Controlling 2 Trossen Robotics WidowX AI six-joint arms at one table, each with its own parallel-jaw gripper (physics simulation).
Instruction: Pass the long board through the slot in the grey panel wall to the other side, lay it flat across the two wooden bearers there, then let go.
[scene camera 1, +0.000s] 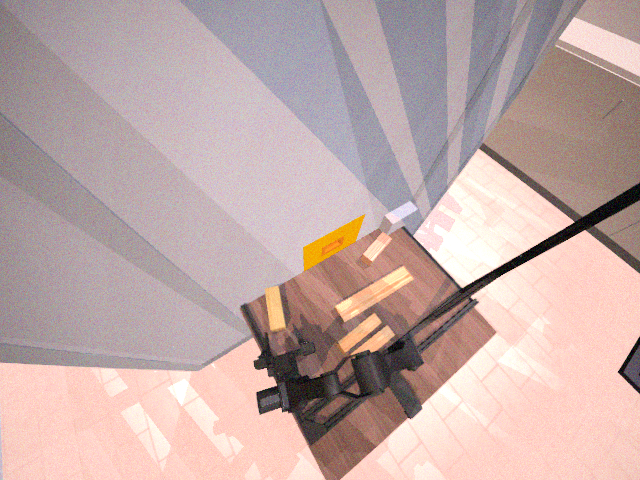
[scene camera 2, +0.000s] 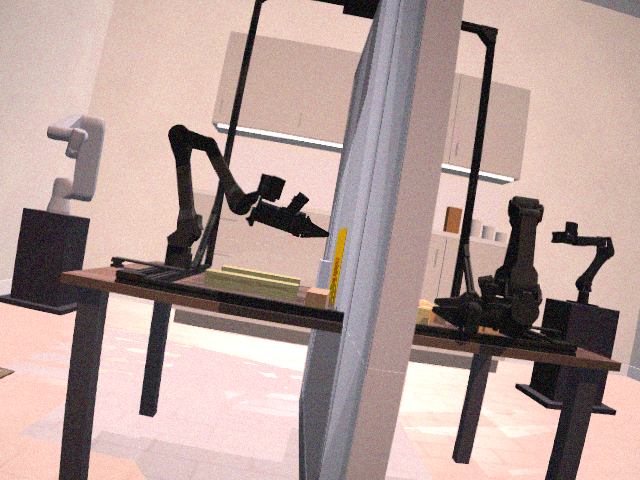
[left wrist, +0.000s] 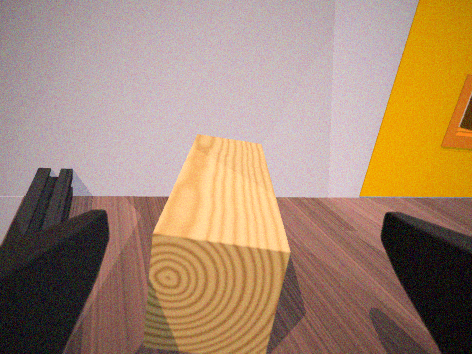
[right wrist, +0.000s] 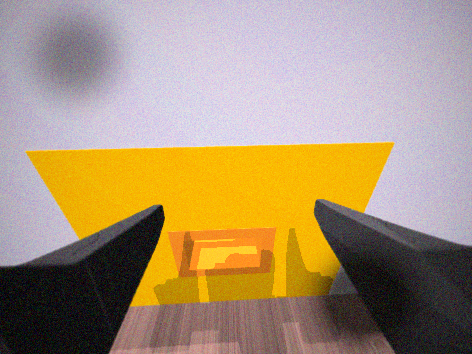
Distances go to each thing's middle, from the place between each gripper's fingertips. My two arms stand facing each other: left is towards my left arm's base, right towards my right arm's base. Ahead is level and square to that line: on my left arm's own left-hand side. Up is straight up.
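Labels:
The orange-framed slot (right wrist: 214, 252) is 31 cm behind my left hand, 3 cm above it and 17 cm to the right of it. As for my right gripper, I see it 9 cm above the slot, 6 cm to the right of it and 1 cm past it.

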